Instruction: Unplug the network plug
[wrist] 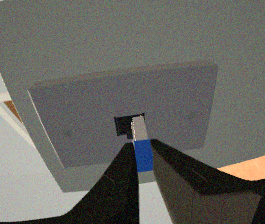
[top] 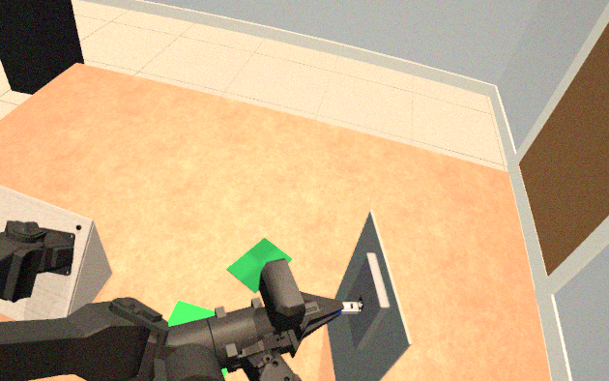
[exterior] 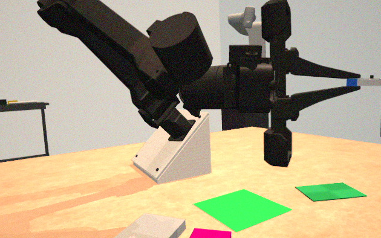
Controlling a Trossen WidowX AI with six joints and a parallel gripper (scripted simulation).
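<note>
Right now my gripper tip is 19 cm past the green square and 20 cm above it. Also, from my gripper tip: pale grey block 19 cm behind, 18 cm to the right, 20 cm below; then network plug 1 cm ahead; then upright panel 4 cm ahead, 1 cm to the left, 8 cm below.
</note>
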